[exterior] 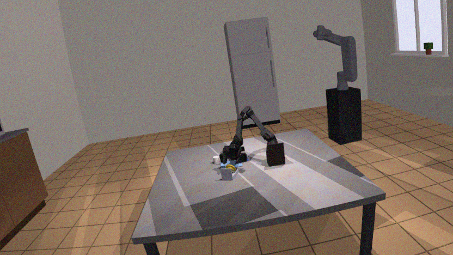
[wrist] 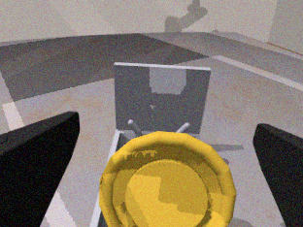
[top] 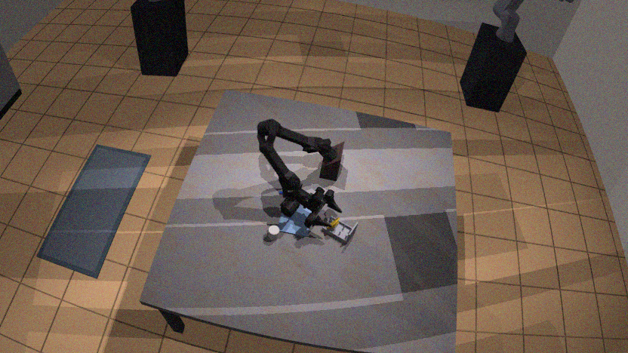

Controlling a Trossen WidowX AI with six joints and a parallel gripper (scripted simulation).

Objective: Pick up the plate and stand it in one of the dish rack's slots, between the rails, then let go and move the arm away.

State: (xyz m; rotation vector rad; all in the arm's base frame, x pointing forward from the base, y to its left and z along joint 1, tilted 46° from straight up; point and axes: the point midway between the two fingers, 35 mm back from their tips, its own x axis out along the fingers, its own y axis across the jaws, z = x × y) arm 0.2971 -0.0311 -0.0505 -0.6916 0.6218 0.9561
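Right now my gripper tip is 10 mm to the left of the yellow plate and 40 mm above it. The rest, counted from my gripper tip: grey dish rack: 10 mm ahead, 20 mm to the left, 60 mm below; then light blue mat: 30 mm behind, 170 mm to the right, 80 mm below; then blue spoon: 150 mm behind, 210 mm to the right, 70 mm below.
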